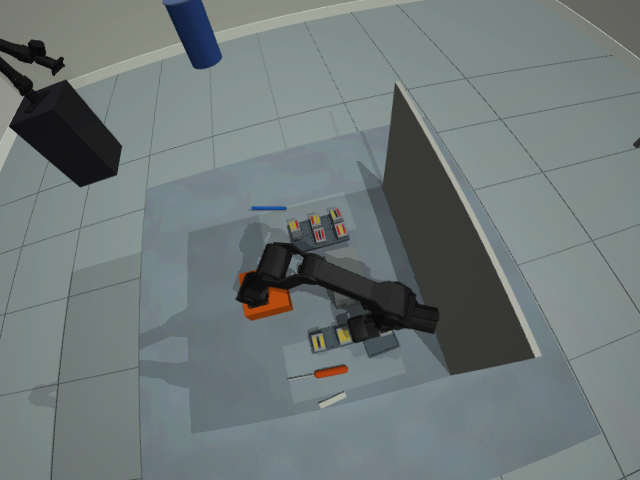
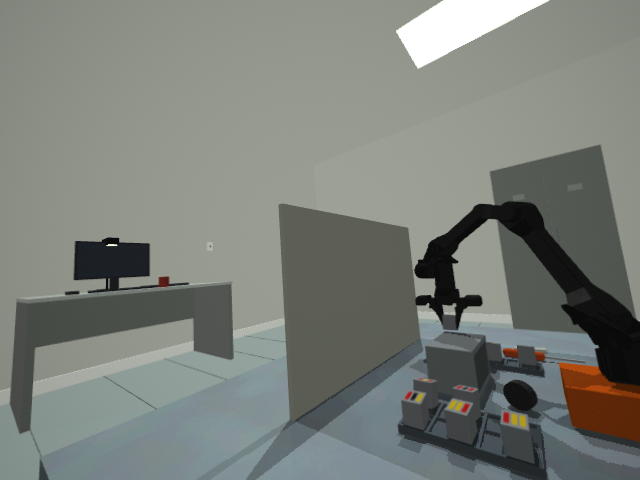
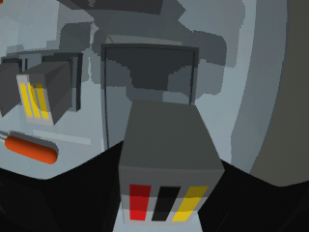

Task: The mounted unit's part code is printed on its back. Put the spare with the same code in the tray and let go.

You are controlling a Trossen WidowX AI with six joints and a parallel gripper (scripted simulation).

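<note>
My gripper tip is now 1 cm past the tray and 8 cm above it. From my gripper tip the other things lie so: white cable tie bundle (19 cm behind, 15 cm to the right, 8 cm below); grey mounted unit (5 cm behind, 19 cm to the left, 4 cm below); grey spare (3 cm above).
</note>
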